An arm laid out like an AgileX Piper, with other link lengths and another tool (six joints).
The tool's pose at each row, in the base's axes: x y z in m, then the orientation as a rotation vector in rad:
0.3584 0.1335 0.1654 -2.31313 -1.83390 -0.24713
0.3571 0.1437 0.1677 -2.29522 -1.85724 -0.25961
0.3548 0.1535 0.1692 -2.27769 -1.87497 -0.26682
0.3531 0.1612 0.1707 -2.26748 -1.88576 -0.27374
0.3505 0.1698 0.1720 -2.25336 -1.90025 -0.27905
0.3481 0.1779 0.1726 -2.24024 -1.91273 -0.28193
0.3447 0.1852 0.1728 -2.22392 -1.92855 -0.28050
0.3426 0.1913 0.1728 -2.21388 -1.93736 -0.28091
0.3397 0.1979 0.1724 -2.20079 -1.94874 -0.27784
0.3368 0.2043 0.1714 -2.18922 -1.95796 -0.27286
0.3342 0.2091 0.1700 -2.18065 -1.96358 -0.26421
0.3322 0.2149 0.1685 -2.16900 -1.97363 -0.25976
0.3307 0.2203 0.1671 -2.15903 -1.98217 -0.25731
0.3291 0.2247 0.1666 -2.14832 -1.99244 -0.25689
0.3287 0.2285 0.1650 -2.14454 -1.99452 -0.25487
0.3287 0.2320 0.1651 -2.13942 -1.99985 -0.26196
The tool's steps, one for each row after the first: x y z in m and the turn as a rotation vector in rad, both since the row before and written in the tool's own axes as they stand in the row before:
0.0099 -0.0036 0.0002 -0.00402 0.00514 -0.02051
0.0092 -0.0043 0.0009 0.00031 0.00472 -0.01684
0.0074 -0.0032 0.0004 -0.00141 0.00374 -0.01027
0.0080 -0.0041 0.0009 0.00022 0.00333 -0.01369
0.0075 -0.0037 0.0014 0.00152 0.00253 -0.01204
0.0065 -0.0045 0.0016 0.00418 0.00067 -0.01482
0.0055 -0.0029 0.0015 0.00223 0.00136 -0.00871
0.0058 -0.0037 0.0021 0.00471 0.00017 -0.01106
0.0055 -0.0036 0.0026 0.00560 -0.00052 -0.00917
0.0039 -0.0031 0.0026 0.00713 -0.00204 -0.00578
0.0050 -0.0025 0.0030 0.00495 -0.00076 -0.00974
0.0047 -0.0019 0.0028 0.00352 -0.00006 -0.00842
0.0040 -0.0019 0.0016 0.00216 0.00032 -0.00983
0.0032 -0.0006 0.0025 0.00234 0.00005 -0.00249
0.0034 -0.0002 0.0008 -0.00293 0.00309 -0.00548

